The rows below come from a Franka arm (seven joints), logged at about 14 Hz.
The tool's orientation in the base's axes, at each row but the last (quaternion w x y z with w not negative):
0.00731 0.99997 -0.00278 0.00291
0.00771 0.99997 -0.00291 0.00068
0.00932 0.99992 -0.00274 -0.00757
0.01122 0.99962 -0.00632 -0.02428
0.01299 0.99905 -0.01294 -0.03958
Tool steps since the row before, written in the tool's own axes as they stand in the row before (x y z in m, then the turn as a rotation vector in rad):
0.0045 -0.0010 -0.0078 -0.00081 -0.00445 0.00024
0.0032 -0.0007 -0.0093 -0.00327 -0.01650 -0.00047
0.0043 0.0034 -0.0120 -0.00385 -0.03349 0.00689
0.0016 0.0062 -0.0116 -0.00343 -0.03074 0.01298
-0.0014 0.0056 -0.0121 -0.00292 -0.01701 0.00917
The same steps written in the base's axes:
0.0045 0.0011 0.0078 -0.00078 0.00445 -0.00031
0.0032 0.0008 0.0093 -0.00317 0.01652 0.00021
0.0045 -0.0032 0.0120 -0.00378 0.03338 -0.00746
0.0021 -0.0060 0.0116 -0.00369 0.03049 -0.01349
-0.0006 -0.0053 0.0123 -0.00322 0.01685 -0.00937

